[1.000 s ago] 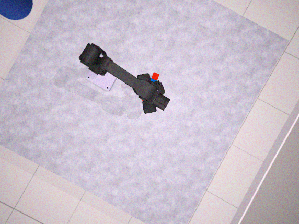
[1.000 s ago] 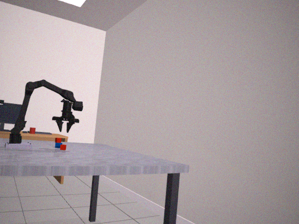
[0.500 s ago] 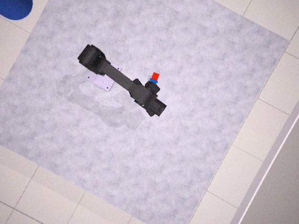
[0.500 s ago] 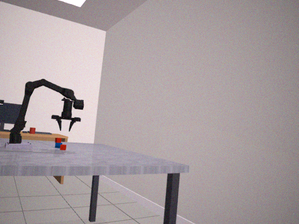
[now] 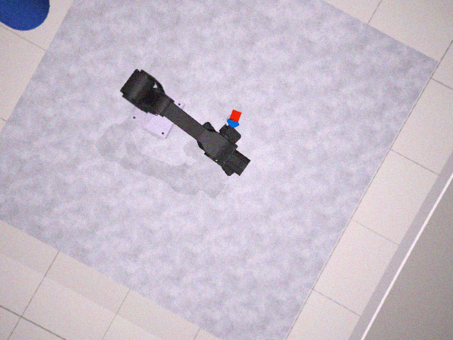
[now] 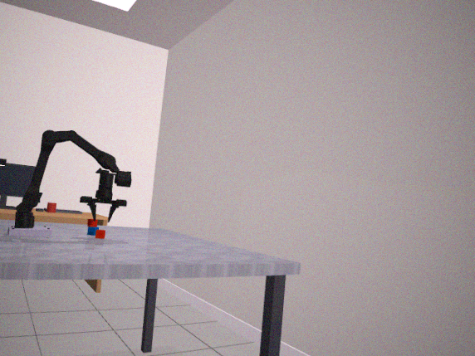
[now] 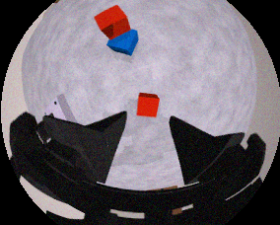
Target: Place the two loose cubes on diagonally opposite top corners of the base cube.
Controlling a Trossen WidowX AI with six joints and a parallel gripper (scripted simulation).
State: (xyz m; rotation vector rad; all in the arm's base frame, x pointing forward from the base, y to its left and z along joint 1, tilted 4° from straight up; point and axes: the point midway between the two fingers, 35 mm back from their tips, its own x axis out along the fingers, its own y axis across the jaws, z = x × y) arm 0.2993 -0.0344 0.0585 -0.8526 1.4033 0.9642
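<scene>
My gripper tip is 5 cm above the red cube. The rest, counted from my gripper tip: blue base cube: 12 cm to the left, 5 cm below.
</scene>
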